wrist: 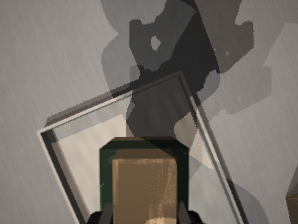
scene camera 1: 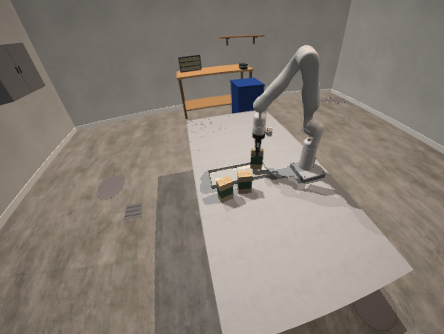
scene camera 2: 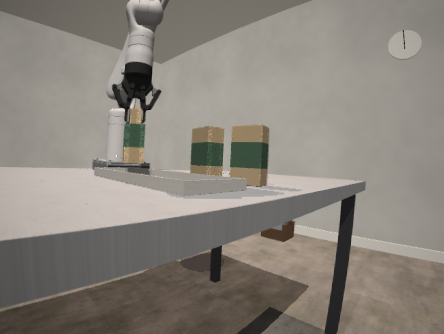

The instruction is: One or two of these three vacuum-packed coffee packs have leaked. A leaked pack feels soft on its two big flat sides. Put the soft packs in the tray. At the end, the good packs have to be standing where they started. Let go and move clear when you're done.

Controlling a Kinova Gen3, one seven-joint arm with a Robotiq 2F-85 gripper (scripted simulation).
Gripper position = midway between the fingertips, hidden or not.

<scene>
I see my gripper (scene camera 2: 134, 124) and a tray (scene camera 2: 180, 183).
The tray also shows in the wrist view (wrist: 165, 107).
</scene>
